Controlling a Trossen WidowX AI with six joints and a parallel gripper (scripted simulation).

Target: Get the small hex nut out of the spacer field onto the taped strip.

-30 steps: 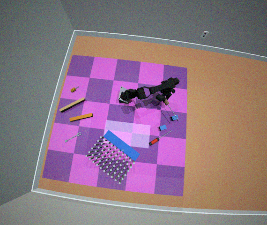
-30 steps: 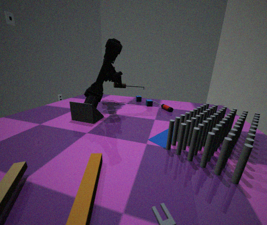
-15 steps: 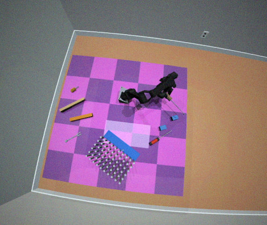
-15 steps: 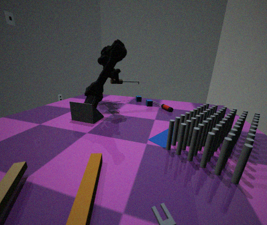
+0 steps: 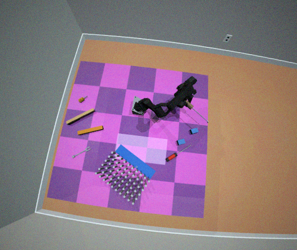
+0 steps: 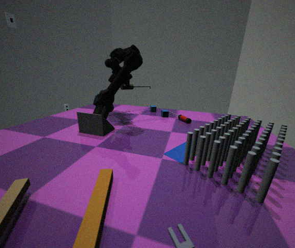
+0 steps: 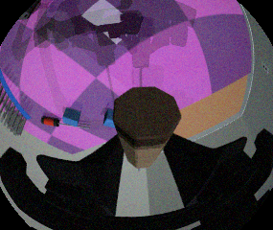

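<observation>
The hook tool is 90 mm to the left of my gripper tip and 50 mm ahead of it. The rest, counted from my gripper tip: yellow tool (920 mm to the right, 160 mm below, 130 mm ahead); then orange bar (740 mm to the right, 380 mm ahead, 160 mm below); then blue taped strip (530 mm ahead, 300 mm to the right, 180 mm below).
</observation>
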